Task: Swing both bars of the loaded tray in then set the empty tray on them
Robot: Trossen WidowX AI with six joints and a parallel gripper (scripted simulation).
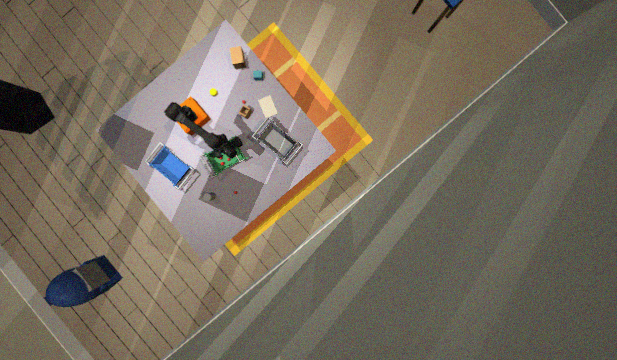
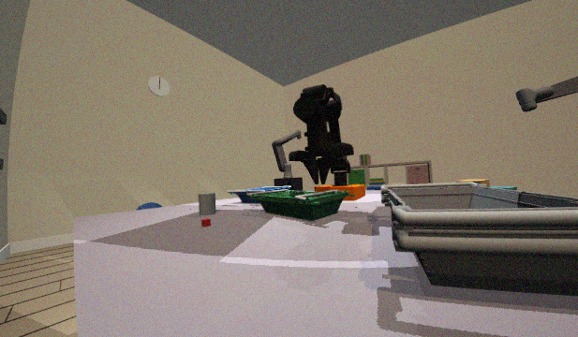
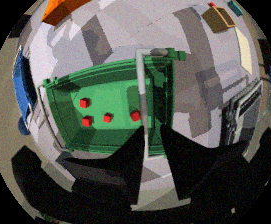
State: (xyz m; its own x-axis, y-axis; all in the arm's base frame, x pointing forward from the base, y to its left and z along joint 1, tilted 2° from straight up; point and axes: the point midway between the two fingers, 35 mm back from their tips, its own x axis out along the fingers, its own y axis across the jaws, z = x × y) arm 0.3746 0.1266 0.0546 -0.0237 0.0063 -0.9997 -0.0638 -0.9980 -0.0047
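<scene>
The blue tray lies 17 cm behind my gripper tip, 46 cm to the right of it and 4 cm below it. The rest, counted from my gripper tip: cardboard box (57 cm behind, 38 cm to the left, 6 cm below); then teal block (38 cm behind, 44 cm to the left, 7 cm below).
</scene>
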